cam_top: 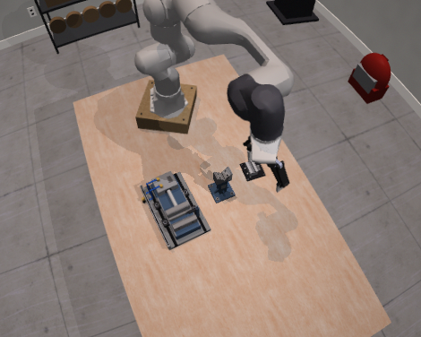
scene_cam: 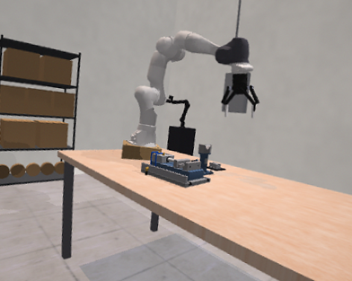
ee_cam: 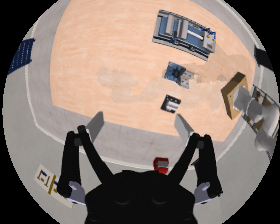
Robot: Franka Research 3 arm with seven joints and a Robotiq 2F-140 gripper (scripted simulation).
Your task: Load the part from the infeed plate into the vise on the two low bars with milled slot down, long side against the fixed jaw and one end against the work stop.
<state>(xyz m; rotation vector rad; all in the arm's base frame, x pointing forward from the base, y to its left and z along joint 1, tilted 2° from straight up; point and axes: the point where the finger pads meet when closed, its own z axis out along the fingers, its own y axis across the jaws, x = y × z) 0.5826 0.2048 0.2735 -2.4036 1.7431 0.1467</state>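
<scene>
Now: the part 310 mm below my hand, 190 mm behind it and 60 mm to the left of it. The rest, counted from my hand: vise: 310 mm to the right, 300 mm below, 100 mm behind; then black infeed plate: 330 mm below, 190 mm behind, 70 mm to the left.
</scene>
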